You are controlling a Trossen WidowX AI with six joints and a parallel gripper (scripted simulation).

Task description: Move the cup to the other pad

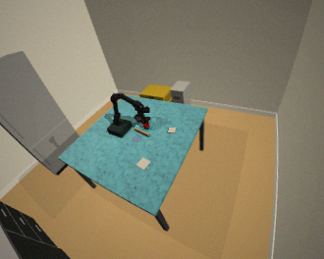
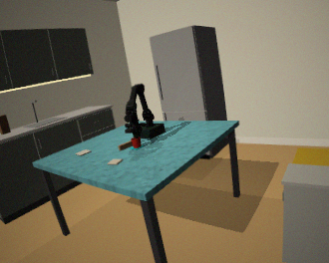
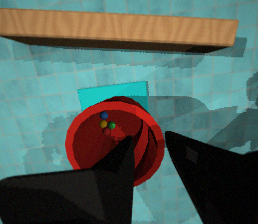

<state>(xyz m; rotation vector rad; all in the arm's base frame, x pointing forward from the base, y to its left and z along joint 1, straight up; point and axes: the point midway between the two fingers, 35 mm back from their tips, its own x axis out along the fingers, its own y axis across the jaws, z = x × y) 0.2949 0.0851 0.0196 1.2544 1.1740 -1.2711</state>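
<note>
Now: gripper tip 3 cm short of the red cup and 3 cm above it. The rest, counted from my gripper tip: lavender pad: 1 cm behind, 18 cm to the right, 7 cm below; cyan pad: 3 cm ahead, 7 cm below; wooden bar: 1 cm ahead, 9 cm to the right, 6 cm below.
</note>
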